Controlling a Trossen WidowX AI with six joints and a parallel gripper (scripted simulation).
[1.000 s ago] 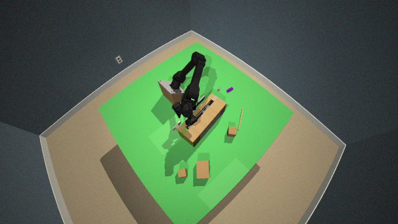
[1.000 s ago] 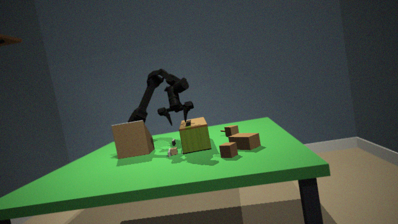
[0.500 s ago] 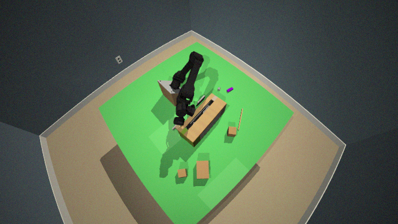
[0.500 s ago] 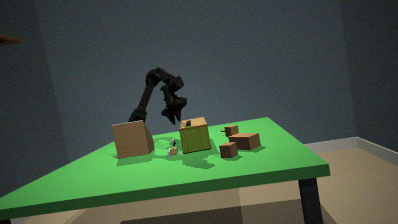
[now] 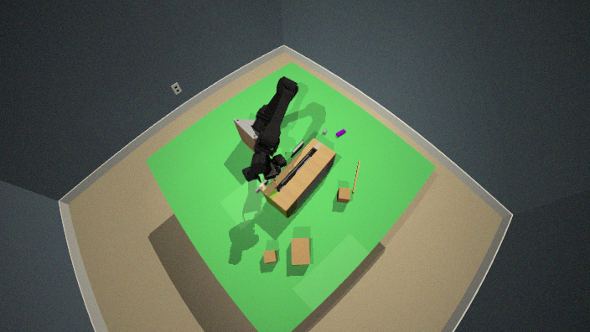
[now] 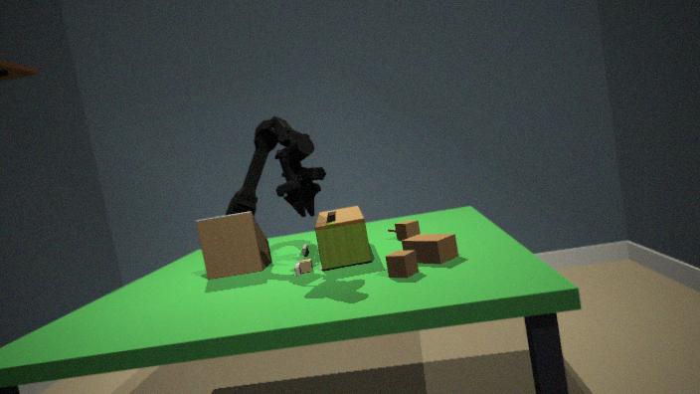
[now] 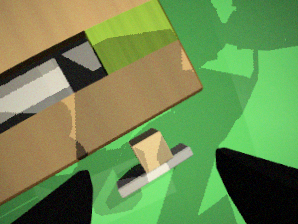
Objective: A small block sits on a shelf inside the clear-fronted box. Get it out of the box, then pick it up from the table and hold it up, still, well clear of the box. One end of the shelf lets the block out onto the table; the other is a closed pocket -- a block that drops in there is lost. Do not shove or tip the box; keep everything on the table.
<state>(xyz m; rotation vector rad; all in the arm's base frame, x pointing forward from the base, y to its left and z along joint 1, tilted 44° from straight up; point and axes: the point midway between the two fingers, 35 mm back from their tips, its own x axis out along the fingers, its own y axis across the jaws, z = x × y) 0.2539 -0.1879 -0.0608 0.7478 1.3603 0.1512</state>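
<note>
Now: gripper tip 30 mm past the block, 20 mm to the left of it and 140 mm above it. The rest, counted from my gripper tip: box: 40 mm ahead, 150 mm to the left, 90 mm below; then grey piece: 30 mm behind, 480 mm to the left, 150 mm below; then thin wooden rod: 290 mm ahead, 370 mm to the left, 150 mm below.
</note>
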